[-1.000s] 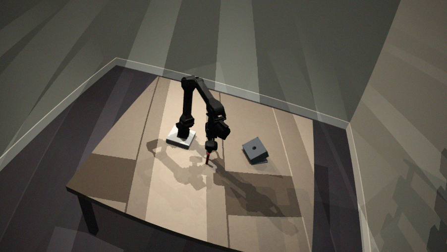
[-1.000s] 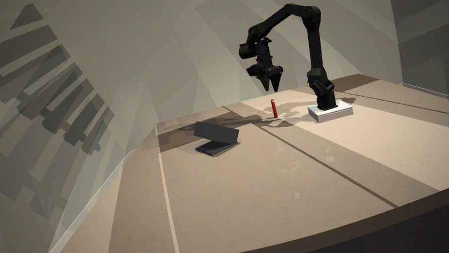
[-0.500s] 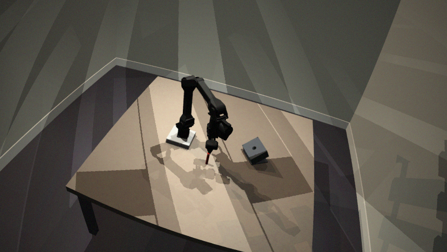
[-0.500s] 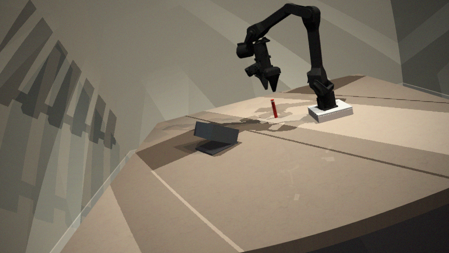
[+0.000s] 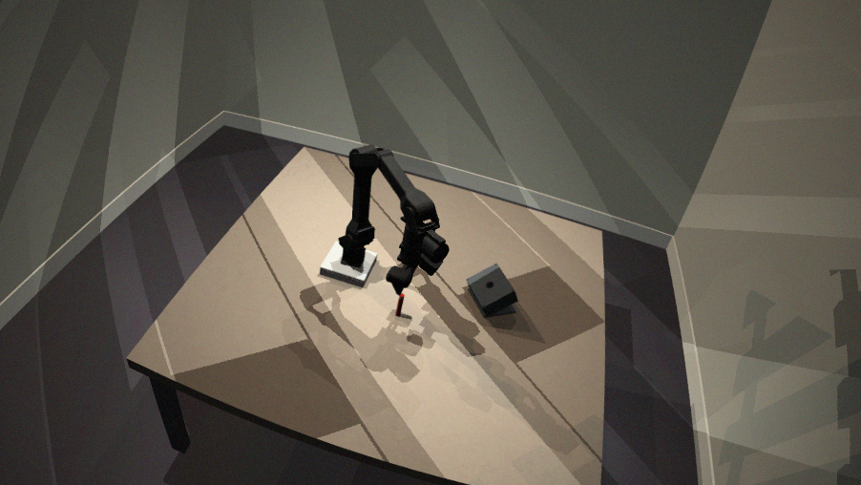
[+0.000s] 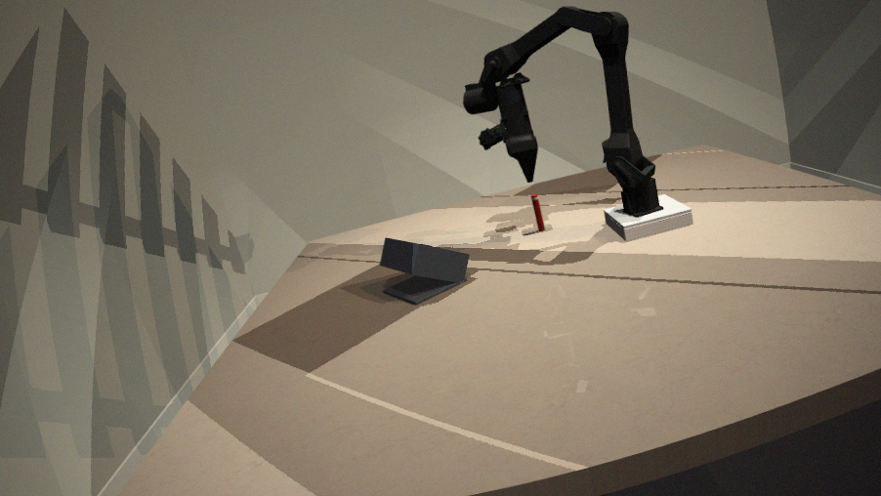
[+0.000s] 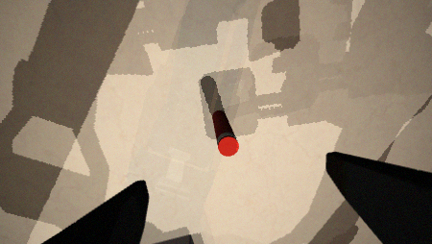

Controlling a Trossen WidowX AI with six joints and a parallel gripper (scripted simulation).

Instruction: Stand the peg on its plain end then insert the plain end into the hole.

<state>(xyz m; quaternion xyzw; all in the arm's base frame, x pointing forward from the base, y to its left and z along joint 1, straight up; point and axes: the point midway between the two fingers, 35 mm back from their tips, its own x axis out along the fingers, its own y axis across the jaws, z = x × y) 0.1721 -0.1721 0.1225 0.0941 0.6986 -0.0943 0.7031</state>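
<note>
Now: the red peg 6 cm below my gripper tip. Also, from my gripper tip: dark flat foot (28 cm ahead, 14 cm to the left, 12 cm below); sloped panel (27 cm ahead, 13 cm to the left, 7 cm below).
</note>
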